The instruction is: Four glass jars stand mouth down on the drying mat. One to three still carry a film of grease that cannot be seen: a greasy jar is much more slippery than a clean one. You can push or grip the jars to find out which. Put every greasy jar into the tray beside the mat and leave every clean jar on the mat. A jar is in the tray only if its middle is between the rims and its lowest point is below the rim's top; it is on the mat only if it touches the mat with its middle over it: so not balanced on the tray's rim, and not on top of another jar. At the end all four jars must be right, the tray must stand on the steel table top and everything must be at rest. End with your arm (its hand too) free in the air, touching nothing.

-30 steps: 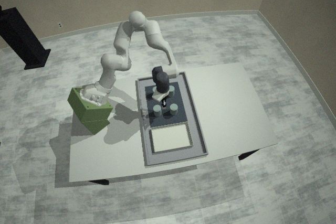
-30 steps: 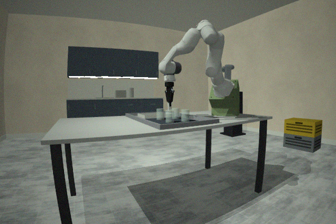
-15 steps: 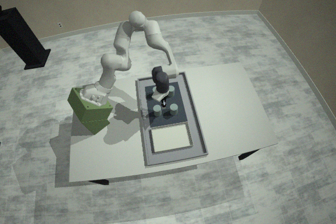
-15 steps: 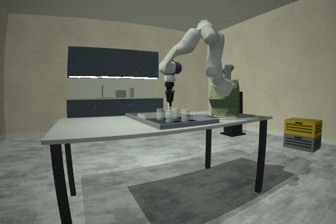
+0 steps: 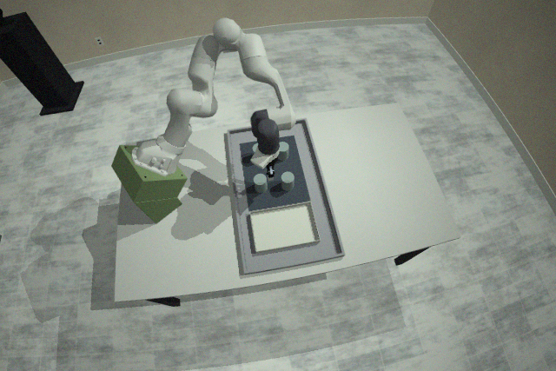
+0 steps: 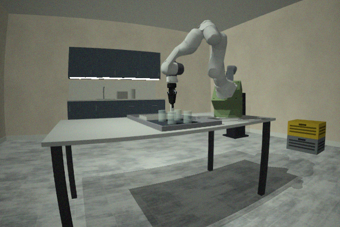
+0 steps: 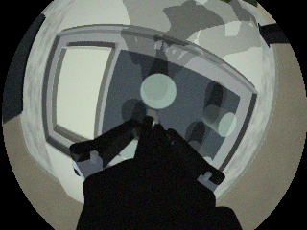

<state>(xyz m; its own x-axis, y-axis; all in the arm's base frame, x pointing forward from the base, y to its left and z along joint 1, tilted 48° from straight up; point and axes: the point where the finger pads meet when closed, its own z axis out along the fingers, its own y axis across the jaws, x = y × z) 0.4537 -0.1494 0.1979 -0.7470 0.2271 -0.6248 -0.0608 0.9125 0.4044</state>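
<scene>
The grey steel surround is 40 mm ahead of my hand, 20 mm to the right of it and 110 mm below it. From my hand the other things lie so: white tray: 40 mm ahead, 230 mm to the right, 100 mm below; dark drying mat: 20 mm ahead, 90 mm to the left, 110 mm below.
</scene>
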